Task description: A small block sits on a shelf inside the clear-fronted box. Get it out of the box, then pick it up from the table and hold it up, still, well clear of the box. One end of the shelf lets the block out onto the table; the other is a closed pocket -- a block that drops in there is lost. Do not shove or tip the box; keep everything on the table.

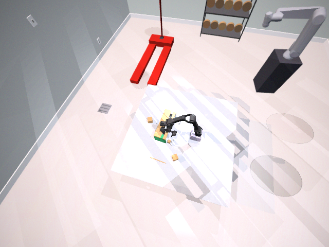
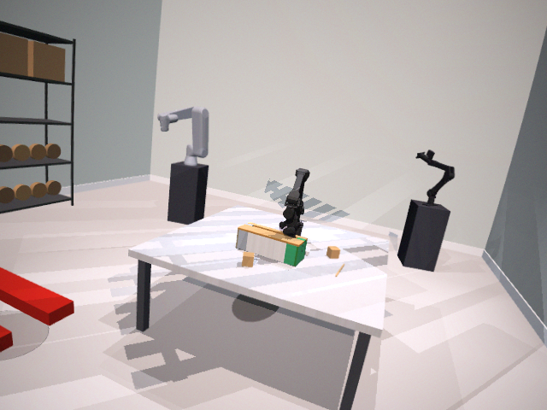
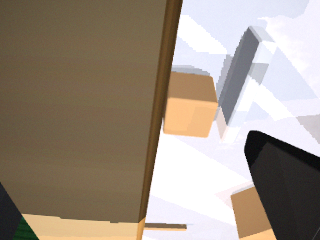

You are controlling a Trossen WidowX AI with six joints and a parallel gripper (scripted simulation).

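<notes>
Now: the tan block 5 cm below my gripper tip and 3 cm to the left of it. The rest, counted from my gripper tip: thin wooden stick: 27 cm to the left, 9 cm ahead, 8 cm below; then tan box: 13 cm to the right, 2 cm below.
</notes>
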